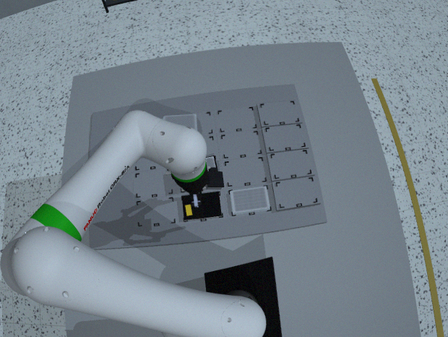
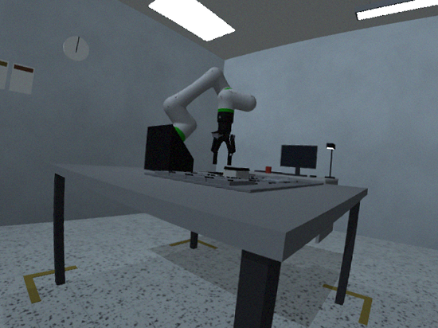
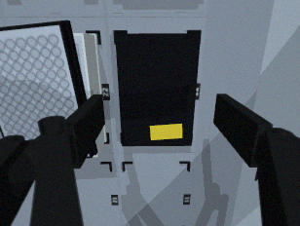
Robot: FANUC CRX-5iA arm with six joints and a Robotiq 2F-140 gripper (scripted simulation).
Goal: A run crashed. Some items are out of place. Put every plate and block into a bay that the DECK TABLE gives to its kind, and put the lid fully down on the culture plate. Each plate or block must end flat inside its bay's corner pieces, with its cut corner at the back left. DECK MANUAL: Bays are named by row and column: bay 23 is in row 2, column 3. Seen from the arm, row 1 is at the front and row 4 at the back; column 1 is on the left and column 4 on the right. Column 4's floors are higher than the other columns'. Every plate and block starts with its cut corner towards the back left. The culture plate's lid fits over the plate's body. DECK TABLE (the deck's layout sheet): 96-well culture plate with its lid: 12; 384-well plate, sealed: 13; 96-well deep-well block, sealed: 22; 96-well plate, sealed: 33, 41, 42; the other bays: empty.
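Right now my hand is 11 cm short of the dark-sided plate, 1 cm to the right of it and 4 cm above it. Also, from my hand: black lid 7 cm below; then culture plate 8 cm below; then deep-well block 11 cm ahead, 1 cm to the left, 6 cm below.
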